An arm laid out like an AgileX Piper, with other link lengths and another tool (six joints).
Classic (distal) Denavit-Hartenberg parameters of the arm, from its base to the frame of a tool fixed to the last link. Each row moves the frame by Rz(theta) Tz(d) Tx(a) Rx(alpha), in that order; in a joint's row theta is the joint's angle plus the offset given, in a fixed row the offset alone. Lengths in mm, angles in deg.
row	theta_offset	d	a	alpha
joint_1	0	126.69	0	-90
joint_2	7.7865	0	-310.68	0
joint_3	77.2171	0	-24.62	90
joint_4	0	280.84	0	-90
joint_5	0	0	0	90
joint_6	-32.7	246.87	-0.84	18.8
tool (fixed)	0	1.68	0	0
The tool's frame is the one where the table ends.
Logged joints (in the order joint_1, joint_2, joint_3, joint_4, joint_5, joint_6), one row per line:
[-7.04, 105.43, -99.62, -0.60, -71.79, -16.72]
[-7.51, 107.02, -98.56, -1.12, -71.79, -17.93]
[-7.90, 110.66, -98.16, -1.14, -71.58, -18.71]
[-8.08, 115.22, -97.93, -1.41, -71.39, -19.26]
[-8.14, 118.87, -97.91, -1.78, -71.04, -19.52]
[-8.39, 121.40, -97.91, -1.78, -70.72, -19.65]
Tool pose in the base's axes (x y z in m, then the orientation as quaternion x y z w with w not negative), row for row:
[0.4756, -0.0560, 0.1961, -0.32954, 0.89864, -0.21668, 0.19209]
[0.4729, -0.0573, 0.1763, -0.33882, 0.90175, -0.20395, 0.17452]
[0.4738, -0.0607, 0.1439, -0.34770, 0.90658, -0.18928, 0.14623]
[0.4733, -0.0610, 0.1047, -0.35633, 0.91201, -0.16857, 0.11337]
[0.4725, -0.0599, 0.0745, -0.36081, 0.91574, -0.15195, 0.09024]
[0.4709, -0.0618, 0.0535, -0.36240, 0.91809, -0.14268, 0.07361]
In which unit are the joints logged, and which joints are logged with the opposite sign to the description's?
The joints are logged in degrees. Opposite sign: joint_4, joint_5.
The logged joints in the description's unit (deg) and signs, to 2 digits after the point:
[-7.04, 105.43, -99.62, 0.60, 71.79, -16.72]
[-7.51, 107.02, -98.56, 1.12, 71.79, -17.93]
[-7.90, 110.66, -98.16, 1.14, 71.58, -18.71]
[-8.08, 115.22, -97.93, 1.41, 71.39, -19.26]
[-8.14, 118.87, -97.91, 1.78, 71.04, -19.52]
[-8.39, 121.40, -97.91, 1.78, 70.72, -19.65]

